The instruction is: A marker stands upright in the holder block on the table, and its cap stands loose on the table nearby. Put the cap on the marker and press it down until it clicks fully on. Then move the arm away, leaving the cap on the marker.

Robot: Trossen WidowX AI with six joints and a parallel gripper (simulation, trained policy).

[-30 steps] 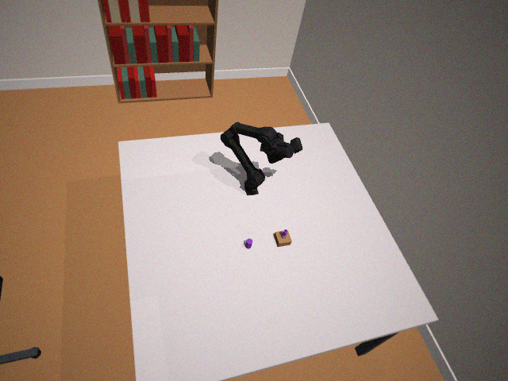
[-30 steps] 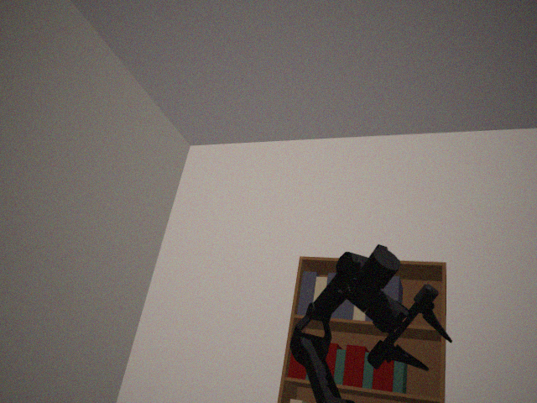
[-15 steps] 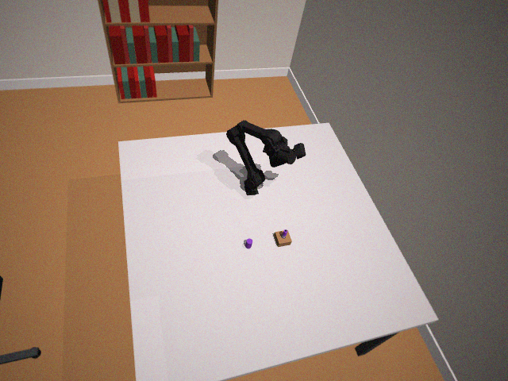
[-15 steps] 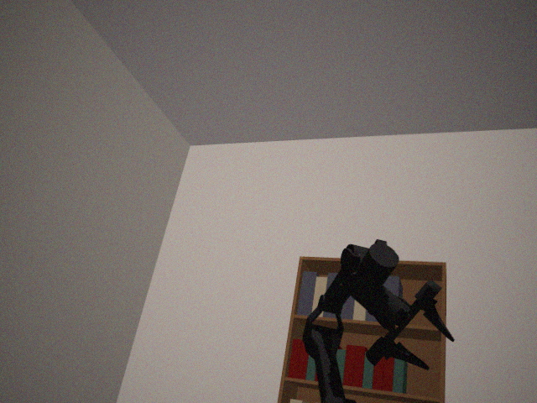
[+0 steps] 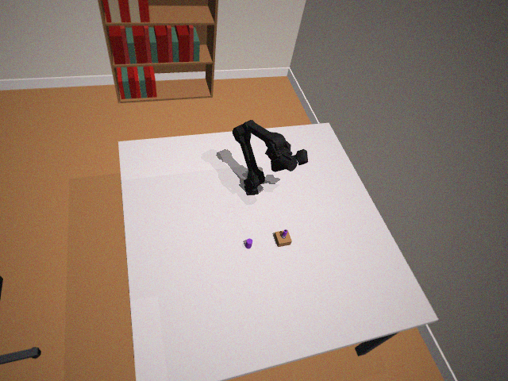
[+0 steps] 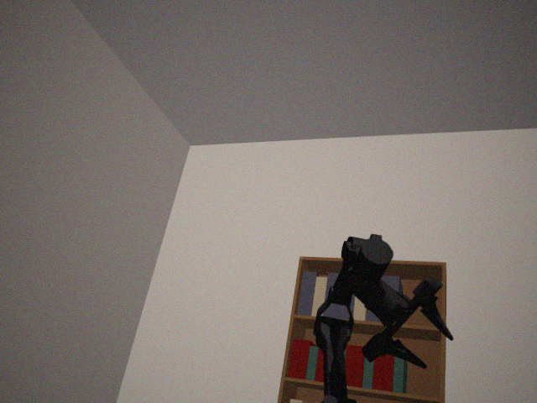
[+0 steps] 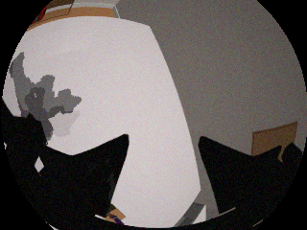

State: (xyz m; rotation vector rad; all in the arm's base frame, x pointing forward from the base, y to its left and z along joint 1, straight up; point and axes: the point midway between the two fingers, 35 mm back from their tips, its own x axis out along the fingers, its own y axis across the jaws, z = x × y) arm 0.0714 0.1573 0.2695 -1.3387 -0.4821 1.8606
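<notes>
The purple cap lies 26 cm ahead of my gripper tip, 29 cm to the right of it and 22 cm below it. Also, from my gripper tip: purple marker (26 cm ahead, 11 cm to the right, 18 cm below).
</notes>
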